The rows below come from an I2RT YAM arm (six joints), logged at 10 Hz.
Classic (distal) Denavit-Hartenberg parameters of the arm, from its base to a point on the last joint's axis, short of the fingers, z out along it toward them. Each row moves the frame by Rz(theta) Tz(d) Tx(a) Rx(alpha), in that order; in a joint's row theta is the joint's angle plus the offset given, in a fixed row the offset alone. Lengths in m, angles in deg.
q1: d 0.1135, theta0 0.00, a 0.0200, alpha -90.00
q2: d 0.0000, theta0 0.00, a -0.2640, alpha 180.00
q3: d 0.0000, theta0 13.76, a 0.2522, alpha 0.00
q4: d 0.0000, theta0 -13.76, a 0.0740, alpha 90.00
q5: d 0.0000, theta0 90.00, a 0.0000, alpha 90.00
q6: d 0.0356, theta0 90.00, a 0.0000, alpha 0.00
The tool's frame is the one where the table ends.
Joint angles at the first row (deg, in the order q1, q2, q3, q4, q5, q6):
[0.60 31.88 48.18 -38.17 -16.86 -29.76]
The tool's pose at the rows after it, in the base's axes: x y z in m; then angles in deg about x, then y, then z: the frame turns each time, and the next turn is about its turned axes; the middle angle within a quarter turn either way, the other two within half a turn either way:
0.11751, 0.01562, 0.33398, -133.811, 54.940, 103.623
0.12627, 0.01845, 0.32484, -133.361, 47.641, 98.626
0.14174, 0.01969, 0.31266, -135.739, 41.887, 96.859
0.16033, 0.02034, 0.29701, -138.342, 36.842, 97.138
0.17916, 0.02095, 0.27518, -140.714, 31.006, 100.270
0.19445, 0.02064, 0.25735, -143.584, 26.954, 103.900
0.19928, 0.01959, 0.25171, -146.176, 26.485, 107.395
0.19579, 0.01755, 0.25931, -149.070, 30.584, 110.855
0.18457, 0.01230, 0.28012, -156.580, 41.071, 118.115
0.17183, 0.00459, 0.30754, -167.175, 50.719, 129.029
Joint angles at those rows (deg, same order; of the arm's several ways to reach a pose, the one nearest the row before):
[0.56 33.65 48.45 -40.60 -23.99 -35.64]
[0.58 37.02 48.60 -43.46 -28.84 -42.98]
[0.58 41.91 48.51 -44.99 -30.85 -49.67]
[0.58 47.57 48.03 -45.12 -31.73 -54.30]
[0.58 53.98 47.05 -44.95 -32.51 -56.33]
[0.58 59.57 46.74 -44.58 -31.64 -57.04]
[0.58 61.21 46.67 -44.23 -29.58 -55.40]
[0.58 58.83 46.65 -43.03 -25.93 -51.66]
[0.58 52.77 46.89 -40.47 -17.04 -45.56]
[-0.16 47.92 49.39 -40.05 -8.21 -41.08]

